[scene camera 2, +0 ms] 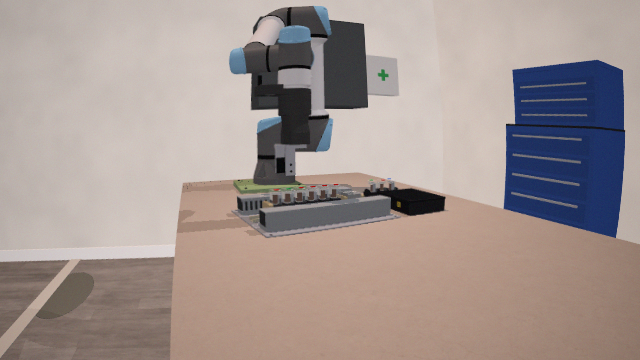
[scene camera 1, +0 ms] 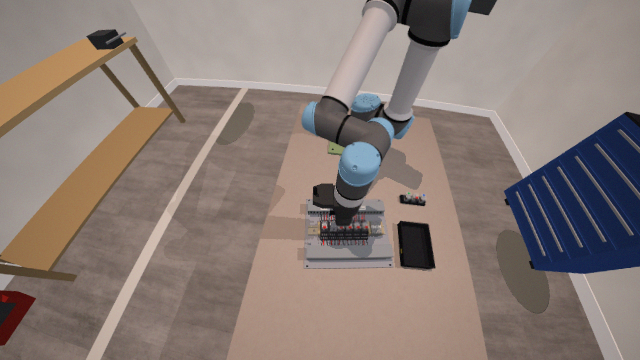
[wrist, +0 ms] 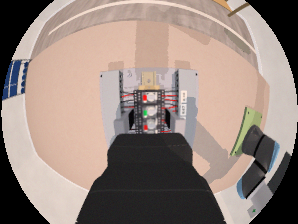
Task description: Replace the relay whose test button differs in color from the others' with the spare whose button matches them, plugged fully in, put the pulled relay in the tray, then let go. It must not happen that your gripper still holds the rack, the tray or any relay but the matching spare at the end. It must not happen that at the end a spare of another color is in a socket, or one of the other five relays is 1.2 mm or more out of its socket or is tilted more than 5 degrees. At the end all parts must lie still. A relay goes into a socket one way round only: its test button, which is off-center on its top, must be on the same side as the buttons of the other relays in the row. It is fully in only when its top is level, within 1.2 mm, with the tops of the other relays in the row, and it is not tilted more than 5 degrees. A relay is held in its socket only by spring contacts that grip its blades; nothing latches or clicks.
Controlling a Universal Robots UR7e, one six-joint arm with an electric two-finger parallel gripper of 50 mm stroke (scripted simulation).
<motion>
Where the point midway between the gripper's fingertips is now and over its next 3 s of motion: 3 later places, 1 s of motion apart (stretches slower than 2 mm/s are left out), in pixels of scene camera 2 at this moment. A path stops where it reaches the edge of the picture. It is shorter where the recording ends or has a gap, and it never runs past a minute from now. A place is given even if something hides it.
The gripper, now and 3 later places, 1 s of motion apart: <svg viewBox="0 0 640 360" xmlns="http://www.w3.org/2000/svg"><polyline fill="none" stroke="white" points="285,174 285,172 286,170 287,189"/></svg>
</motion>
